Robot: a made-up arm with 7 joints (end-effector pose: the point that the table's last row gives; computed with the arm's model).
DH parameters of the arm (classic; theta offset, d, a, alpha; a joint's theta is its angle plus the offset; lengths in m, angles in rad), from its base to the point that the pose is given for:
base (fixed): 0.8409 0 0.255 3.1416
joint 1: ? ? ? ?
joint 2: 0 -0.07 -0.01 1.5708
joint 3: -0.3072 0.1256 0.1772 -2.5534
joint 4: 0 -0.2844 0.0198 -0.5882
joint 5: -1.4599 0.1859 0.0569 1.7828
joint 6: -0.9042 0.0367 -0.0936 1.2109
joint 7: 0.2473 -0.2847 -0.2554 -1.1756
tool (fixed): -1.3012 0.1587 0 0
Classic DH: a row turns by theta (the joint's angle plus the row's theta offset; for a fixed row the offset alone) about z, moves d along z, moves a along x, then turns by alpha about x.
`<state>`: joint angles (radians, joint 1 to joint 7).
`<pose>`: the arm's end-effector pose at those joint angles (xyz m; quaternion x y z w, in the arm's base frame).
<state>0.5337 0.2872 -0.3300 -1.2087 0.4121 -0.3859 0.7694</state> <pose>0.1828 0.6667 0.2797 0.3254 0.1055 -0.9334 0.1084</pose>
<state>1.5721 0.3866 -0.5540 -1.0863 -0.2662 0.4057 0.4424</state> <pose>0.4165 0.7841 0.2286 -0.6186 0.3783 0.6538 0.2162</pose>
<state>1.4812 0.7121 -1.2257 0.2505 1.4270 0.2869 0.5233</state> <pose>-0.1214 0.2107 0.1193 0.2179 0.3970 -0.0565 0.8898</pose>
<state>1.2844 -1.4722 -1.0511 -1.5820 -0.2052 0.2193 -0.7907</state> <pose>0.1294 0.7221 0.1416 -0.0782 0.1405 -0.9838 0.0787</pose>
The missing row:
joint 1: -0.7299 -0.09 -0.04 -1.5708
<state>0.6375 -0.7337 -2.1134 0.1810 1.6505 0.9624 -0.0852</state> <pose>0.1710 0.2397 0.0202 0.4492 -0.7388 -0.4952 0.0852</pose>
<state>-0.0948 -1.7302 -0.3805 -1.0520 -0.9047 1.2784 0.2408</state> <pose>-0.2880 -0.3220 -0.2975 0.1948 -0.5060 0.0854 0.8359</pose>
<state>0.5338 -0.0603 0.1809 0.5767 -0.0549 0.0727 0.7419</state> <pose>-0.0895 0.3303 0.3080 0.5514 0.3898 -0.6920 0.2552</pose>
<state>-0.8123 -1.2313 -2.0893 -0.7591 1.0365 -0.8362 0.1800</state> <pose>-0.1656 -0.2867 0.2963 -0.8298 -0.3990 0.0778 0.3824</pose>
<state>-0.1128 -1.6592 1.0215 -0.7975 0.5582 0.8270 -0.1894</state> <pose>-0.0107 0.2199 -0.3326 0.1879 -0.3524 -0.5939 0.6984</pose>
